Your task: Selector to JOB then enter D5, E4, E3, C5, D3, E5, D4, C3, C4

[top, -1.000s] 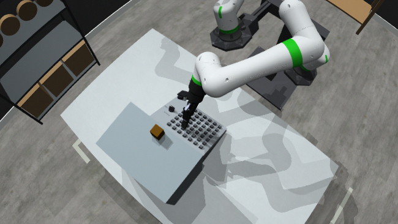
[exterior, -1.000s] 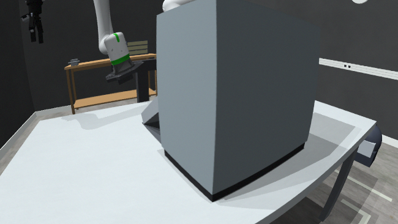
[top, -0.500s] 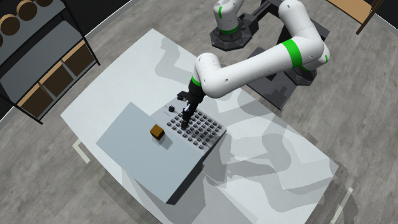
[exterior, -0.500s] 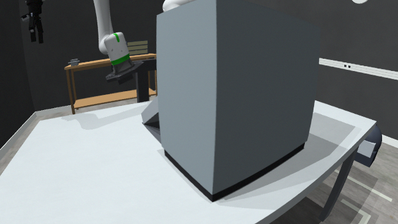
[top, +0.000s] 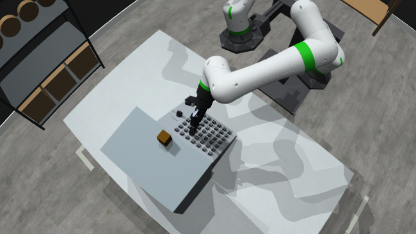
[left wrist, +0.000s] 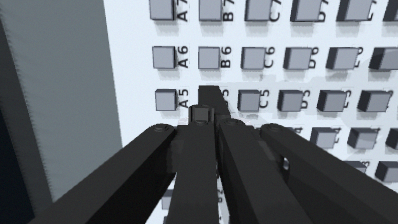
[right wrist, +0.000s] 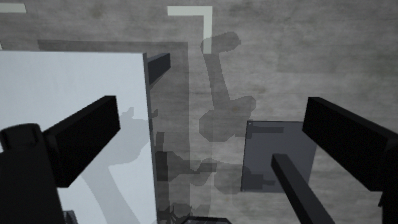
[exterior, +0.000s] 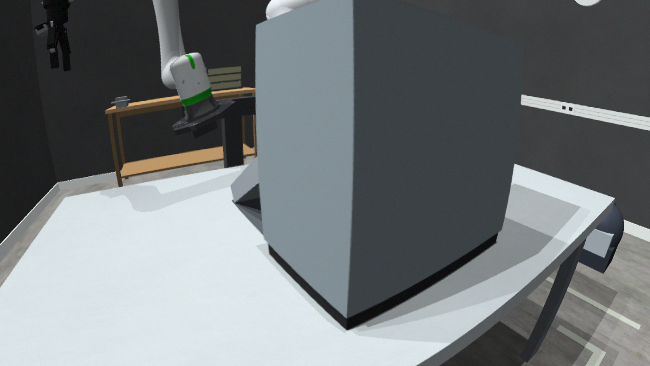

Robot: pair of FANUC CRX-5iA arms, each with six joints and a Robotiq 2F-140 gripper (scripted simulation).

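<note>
The key C5 lies 10 mm behind my left hand and 50 mm below it. Also, from my left hand: key D5: 40 mm behind, 10 mm to the left, 70 mm below; key C4: 40 mm to the left, 50 mm below; key D4: 30 mm behind, 40 mm to the left, 70 mm below.
</note>
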